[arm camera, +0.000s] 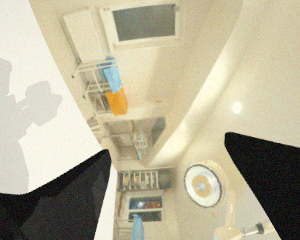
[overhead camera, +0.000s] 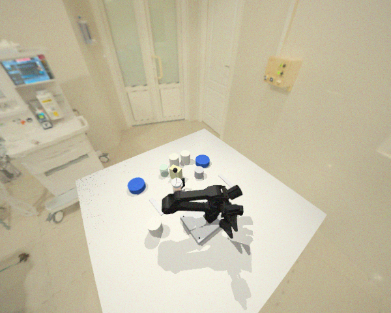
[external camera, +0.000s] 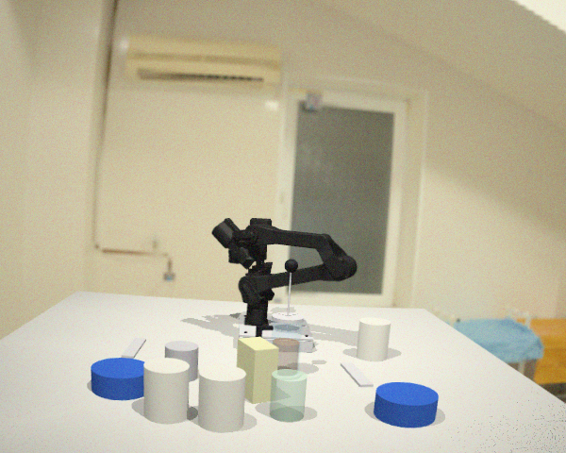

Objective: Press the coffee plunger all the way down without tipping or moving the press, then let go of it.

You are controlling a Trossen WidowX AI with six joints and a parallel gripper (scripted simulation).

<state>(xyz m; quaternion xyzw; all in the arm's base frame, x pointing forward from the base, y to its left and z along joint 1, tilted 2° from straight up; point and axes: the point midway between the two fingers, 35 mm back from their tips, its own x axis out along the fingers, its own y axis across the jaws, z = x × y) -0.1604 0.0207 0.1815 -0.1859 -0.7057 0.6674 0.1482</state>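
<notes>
Now: gripper tip 47 cm short of the coffee press and 11 cm above it. From my gripper tip the other things lie so: pale yellow block 60 cm ahead, 5 cm to the right, 17 cm below; then pale green glass 69 cm ahead, 1 cm to the left, 19 cm below.
</notes>
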